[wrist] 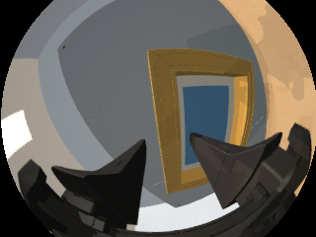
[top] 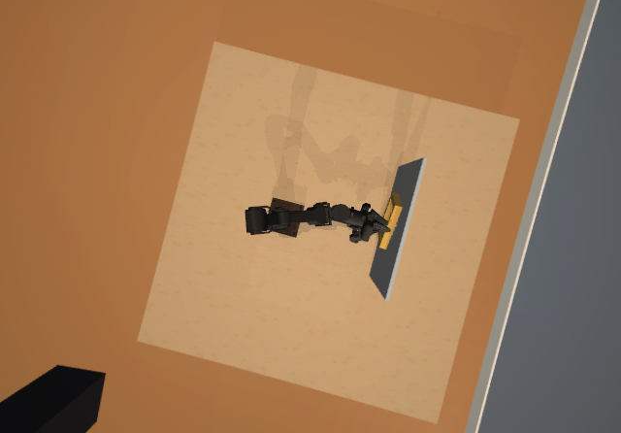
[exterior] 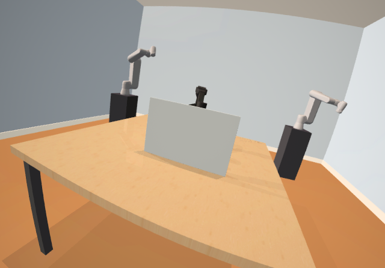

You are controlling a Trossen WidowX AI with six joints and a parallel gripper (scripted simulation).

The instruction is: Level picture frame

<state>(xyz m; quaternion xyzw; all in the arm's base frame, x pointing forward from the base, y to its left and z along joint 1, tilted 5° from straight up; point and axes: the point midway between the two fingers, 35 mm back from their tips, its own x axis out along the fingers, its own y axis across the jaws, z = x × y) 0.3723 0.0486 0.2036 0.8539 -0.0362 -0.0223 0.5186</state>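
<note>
Now: gripper tip 1 cm short of the picture frame, 2 cm to the right of it and 5 cm above it. Also, from my gripper tip: grey wall panel 2 cm ahead, 1 cm to the left, 6 cm below.
</note>
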